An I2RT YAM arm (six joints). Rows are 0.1 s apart.
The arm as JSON. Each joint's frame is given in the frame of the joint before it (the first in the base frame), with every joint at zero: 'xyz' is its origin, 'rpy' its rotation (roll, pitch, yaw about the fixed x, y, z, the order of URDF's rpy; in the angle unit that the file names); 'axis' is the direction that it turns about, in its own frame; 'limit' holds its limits. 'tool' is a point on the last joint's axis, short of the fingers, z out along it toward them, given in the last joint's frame.
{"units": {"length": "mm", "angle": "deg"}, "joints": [
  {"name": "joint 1", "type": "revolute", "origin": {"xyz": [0.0, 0.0, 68.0], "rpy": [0.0, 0.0, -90.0]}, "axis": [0.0, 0.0, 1.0], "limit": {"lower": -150.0, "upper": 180.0}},
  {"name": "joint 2", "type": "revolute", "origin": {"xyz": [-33.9, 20.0, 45.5], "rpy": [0.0, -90.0, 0.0]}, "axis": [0.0, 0.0, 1.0], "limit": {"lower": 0.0, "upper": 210.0}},
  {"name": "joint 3", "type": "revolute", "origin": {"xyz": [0.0, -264.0, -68.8], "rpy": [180.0, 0.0, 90.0]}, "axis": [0.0, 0.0, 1.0], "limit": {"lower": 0.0, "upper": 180.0}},
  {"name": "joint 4", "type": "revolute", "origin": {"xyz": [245.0, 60.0, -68.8], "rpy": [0.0, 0.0, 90.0]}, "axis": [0.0, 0.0, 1.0], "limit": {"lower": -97.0, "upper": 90.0}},
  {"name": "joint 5", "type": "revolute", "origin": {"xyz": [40.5, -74.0, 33.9], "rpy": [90.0, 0.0, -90.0]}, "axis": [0.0, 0.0, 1.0], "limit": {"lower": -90.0, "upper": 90.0}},
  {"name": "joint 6", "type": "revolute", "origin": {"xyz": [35.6, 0.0, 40.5], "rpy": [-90.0, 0.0, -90.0]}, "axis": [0.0, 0.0, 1.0], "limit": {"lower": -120.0, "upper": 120.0}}
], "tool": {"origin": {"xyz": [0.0, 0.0, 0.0], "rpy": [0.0, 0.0, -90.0]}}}
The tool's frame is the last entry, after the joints.
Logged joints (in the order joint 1, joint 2, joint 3, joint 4, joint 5, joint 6), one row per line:
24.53, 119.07, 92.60, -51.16, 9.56, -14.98
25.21, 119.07, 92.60, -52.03, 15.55, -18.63
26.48, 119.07, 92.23, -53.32, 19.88, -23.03
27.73, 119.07, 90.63, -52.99, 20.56, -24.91
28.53, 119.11, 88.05, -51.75, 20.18, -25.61
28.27, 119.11, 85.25, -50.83, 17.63, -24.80
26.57, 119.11, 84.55, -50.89, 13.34, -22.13
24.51, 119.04, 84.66, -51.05, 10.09, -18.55
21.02, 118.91, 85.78, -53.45, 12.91, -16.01
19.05, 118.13, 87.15, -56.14, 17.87, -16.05
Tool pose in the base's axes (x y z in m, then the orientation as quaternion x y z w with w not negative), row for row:
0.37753, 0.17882, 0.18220, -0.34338, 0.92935, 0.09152, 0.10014
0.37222, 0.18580, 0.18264, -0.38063, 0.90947, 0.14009, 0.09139
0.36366, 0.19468, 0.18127, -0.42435, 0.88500, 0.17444, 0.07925
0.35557, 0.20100, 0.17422, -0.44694, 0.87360, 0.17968, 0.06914
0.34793, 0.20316, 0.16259, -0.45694, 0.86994, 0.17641, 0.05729
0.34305, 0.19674, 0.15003, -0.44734, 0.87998, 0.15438, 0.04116
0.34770, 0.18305, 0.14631, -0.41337, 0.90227, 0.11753, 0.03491
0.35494, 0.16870, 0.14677, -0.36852, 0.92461, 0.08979, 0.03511
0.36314, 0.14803, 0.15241, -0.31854, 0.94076, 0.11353, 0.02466
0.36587, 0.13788, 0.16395, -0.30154, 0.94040, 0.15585, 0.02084
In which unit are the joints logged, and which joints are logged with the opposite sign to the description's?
The joints are logged in degrees. Opposite sign: joint 5.
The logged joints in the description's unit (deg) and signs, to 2 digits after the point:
24.53, 119.07, 92.60, -51.16, -9.56, -14.98
25.21, 119.07, 92.60, -52.03, -15.55, -18.63
26.48, 119.07, 92.23, -53.32, -19.88, -23.03
27.73, 119.07, 90.63, -52.99, -20.56, -24.91
28.53, 119.11, 88.05, -51.75, -20.18, -25.61
28.27, 119.11, 85.25, -50.83, -17.63, -24.80
26.57, 119.11, 84.55, -50.89, -13.34, -22.13
24.51, 119.04, 84.66, -51.05, -10.09, -18.55
21.02, 118.91, 85.78, -53.45, -12.91, -16.01
19.05, 118.13, 87.15, -56.14, -17.87, -16.05

